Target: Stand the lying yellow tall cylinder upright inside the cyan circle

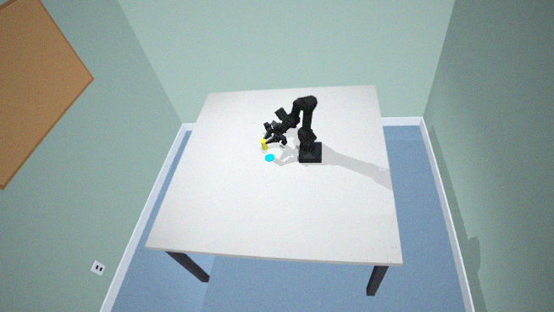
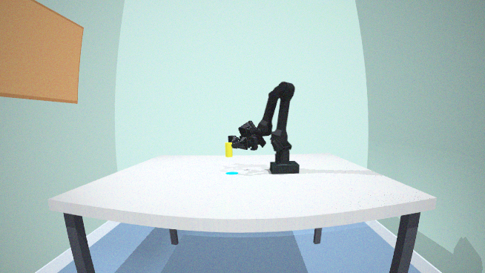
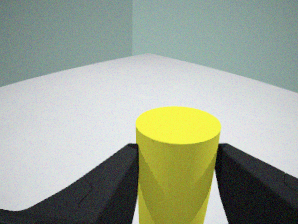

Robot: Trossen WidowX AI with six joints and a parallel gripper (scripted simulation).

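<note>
My gripper tip is now 13 cm above the cyan circle, 1 cm to the right of it and 1 cm past it. Round my gripper tip: yellow cylinder (2 cm below).
</note>
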